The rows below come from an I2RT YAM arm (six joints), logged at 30 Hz.
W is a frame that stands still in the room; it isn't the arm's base.
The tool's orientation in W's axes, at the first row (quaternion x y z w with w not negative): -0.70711, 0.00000, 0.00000, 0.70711
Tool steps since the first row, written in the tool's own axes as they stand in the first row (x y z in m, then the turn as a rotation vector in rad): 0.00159, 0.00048, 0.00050, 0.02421, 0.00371, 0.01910; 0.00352, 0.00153, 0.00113, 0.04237, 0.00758, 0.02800; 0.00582, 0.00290, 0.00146, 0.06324, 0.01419, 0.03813; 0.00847, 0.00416, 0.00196, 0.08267, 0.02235, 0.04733; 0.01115, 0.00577, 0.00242, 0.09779, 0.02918, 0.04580; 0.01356, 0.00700, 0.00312, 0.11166, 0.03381, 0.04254; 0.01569, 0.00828, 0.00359, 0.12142, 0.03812, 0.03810; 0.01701, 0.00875, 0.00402, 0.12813, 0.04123, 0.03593
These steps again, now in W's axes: 0.00159, 0.00050, -0.00048, 0.02421, 0.01910, -0.00371; 0.00352, 0.00113, -0.00153, 0.04237, 0.02800, -0.00758; 0.00582, 0.00146, -0.00290, 0.06324, 0.03813, -0.01419; 0.00847, 0.00196, -0.00416, 0.08267, 0.04733, -0.02235; 0.01115, 0.00242, -0.00577, 0.09779, 0.04580, -0.02918; 0.01356, 0.00312, -0.00700, 0.11166, 0.04254, -0.03381; 0.01569, 0.00359, -0.00828, 0.12142, 0.03810, -0.03812; 0.01701, 0.00402, -0.00875, 0.12813, 0.03593, -0.04123
